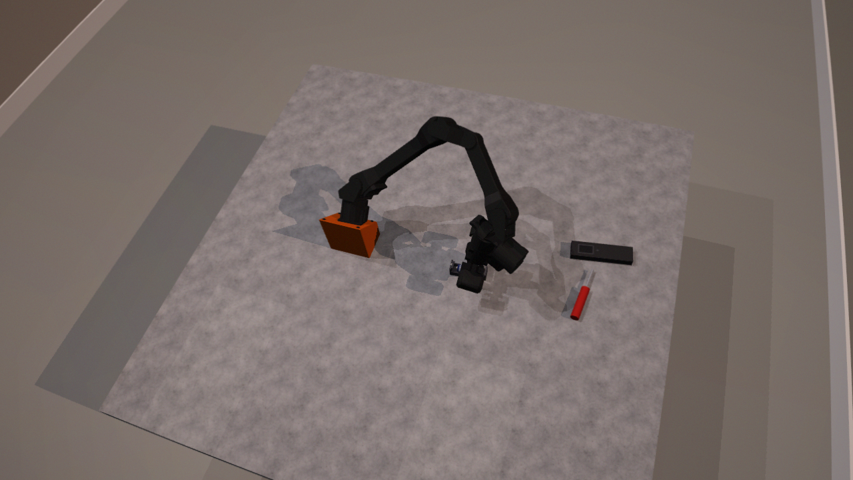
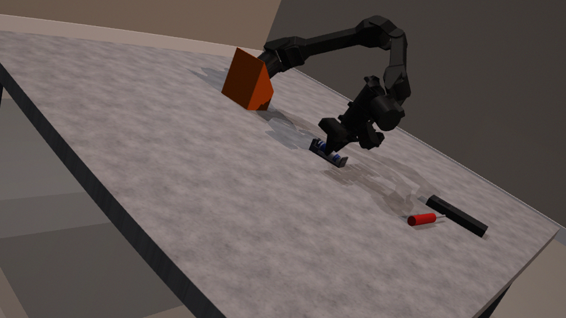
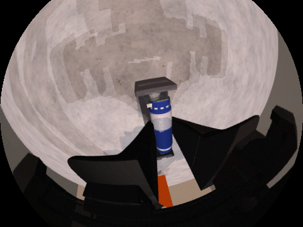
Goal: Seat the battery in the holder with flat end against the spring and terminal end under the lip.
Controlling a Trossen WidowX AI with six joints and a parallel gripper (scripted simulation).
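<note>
My gripper tip is 10 mm below the white battery. Also, from my gripper tip: red-handled screwdriver (300 mm ahead); black remote (330 mm ahead, 130 mm to the left).
</note>
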